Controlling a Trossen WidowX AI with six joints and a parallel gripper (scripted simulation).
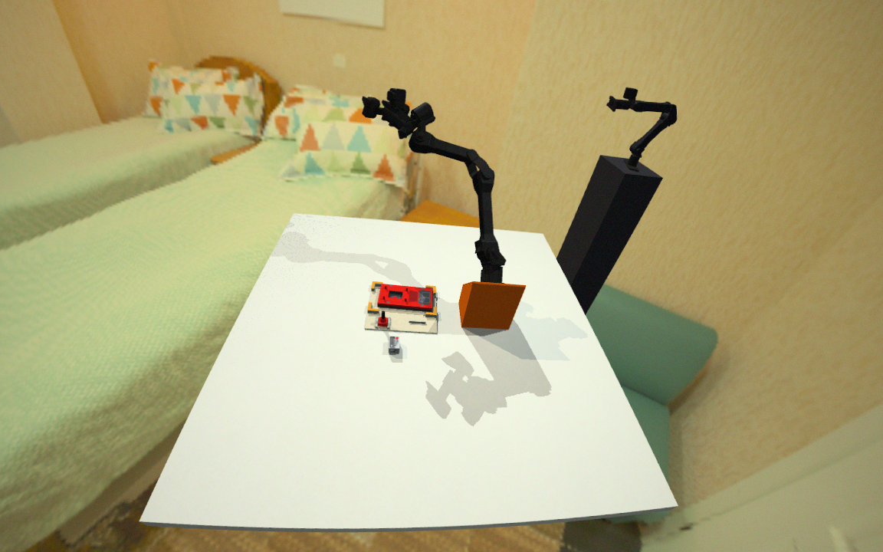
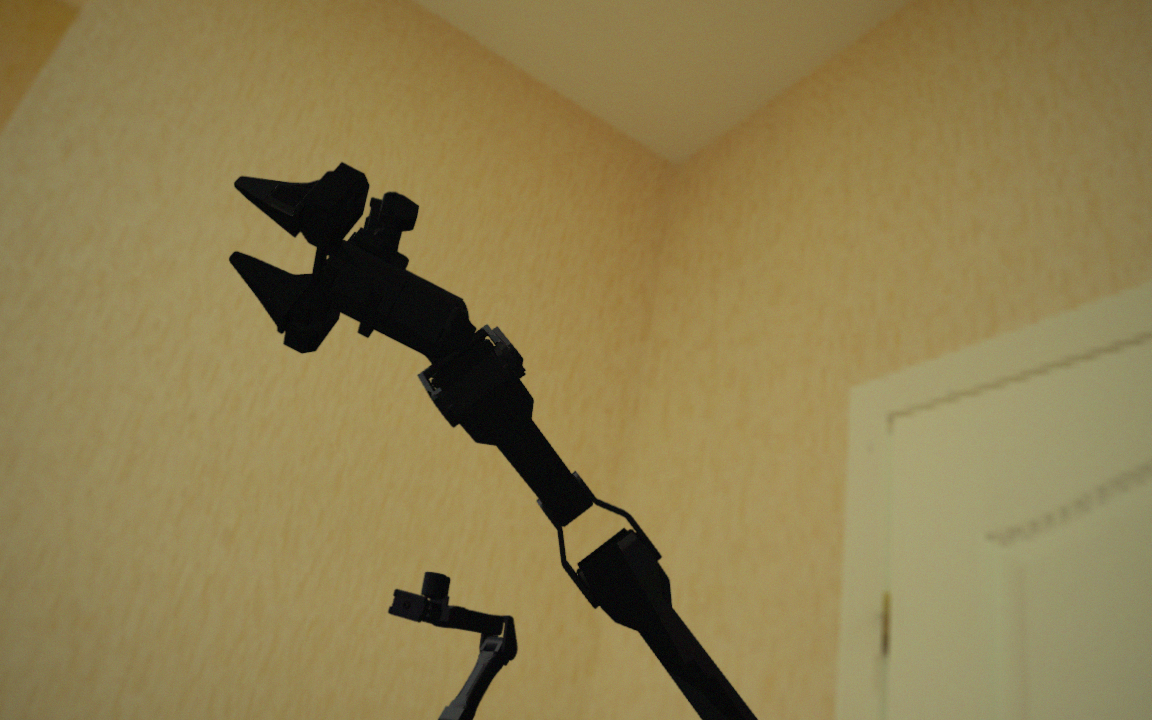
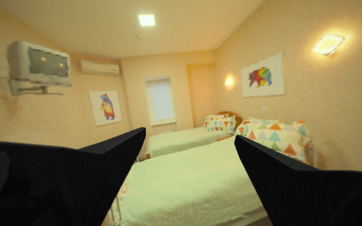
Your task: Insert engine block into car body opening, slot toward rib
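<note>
My gripper tip is now 61 cm to the right of the engine block, 60 cm above it and 7 cm past it. Round my gripper tip: beige base plate: 60 cm below, 42 cm to the left, 11 cm behind.
</note>
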